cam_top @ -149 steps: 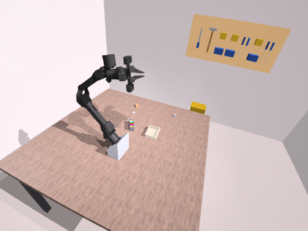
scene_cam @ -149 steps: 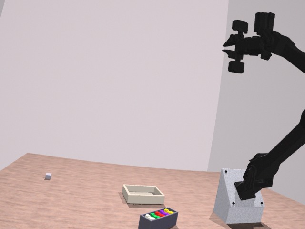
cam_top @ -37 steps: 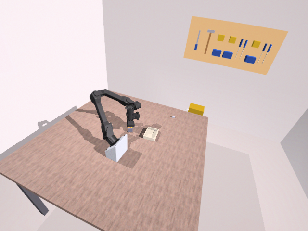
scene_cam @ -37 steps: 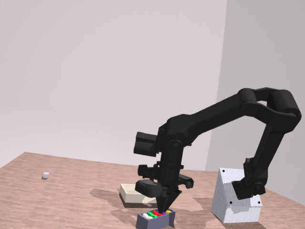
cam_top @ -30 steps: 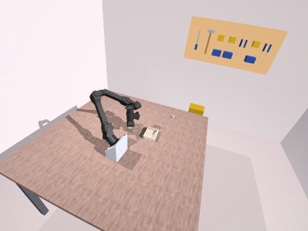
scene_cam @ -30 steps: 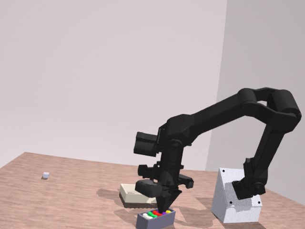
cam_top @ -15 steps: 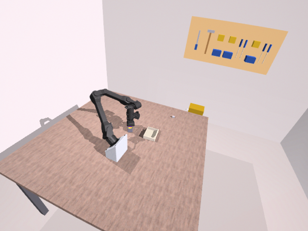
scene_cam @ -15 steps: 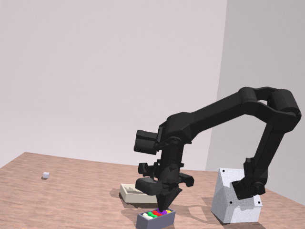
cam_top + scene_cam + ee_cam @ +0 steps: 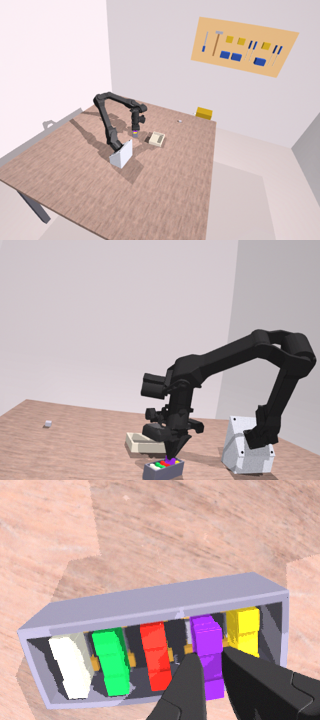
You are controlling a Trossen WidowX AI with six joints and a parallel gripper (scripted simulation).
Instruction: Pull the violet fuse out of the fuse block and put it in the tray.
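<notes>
My gripper tip is 200 mm to the left of the beige tray, 40 mm above it and 10 mm short of it. Also, from my gripper tip: violet fuse (10 mm below).
</notes>
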